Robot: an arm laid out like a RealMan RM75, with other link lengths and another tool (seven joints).
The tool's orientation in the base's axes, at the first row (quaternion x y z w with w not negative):
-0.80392 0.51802 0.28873 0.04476
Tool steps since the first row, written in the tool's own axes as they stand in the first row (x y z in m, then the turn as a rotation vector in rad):
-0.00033 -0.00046 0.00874 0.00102 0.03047 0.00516
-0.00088 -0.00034 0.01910 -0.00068 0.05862 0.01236
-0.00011 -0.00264 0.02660 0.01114 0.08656 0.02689
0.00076 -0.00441 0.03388 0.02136 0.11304 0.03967
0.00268 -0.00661 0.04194 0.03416 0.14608 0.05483
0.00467 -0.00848 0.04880 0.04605 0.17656 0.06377
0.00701 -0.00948 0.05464 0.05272 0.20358 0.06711
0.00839 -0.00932 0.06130 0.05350 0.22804 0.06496
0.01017 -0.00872 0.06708 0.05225 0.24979 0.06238
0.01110 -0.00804 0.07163 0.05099 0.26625 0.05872
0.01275 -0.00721 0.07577 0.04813 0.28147 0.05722
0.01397 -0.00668 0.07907 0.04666 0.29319 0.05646
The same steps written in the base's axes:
-0.00335 0.00372 -0.00718 -0.02802 -0.01290 0.00212
-0.00795 0.00795 -0.01547 -0.05571 -0.02179 0.00341
-0.00888 0.01117 -0.02260 -0.08226 -0.03877 -0.00832
-0.01014 0.01399 -0.02949 -0.10731 -0.05444 -0.01812
-0.01105 0.01644 -0.03765 -0.13822 -0.07432 -0.02973
-0.01172 0.01824 -0.04478 -0.16461 -0.09459 -0.03629
-0.01261 0.01897 -0.05104 -0.18723 -0.11115 -0.03632
-0.01512 0.02026 -0.05724 -0.20710 -0.12381 -0.02938
-0.01753 0.02069 -0.06280 -0.22507 -0.13375 -0.02166
-0.01973 0.02132 -0.06689 -0.23805 -0.14165 -0.01425
-0.02169 0.02114 -0.07098 -0.25134 -0.14689 -0.00808
-0.02316 0.02114 -0.07422 -0.26153 -0.15137 -0.00404

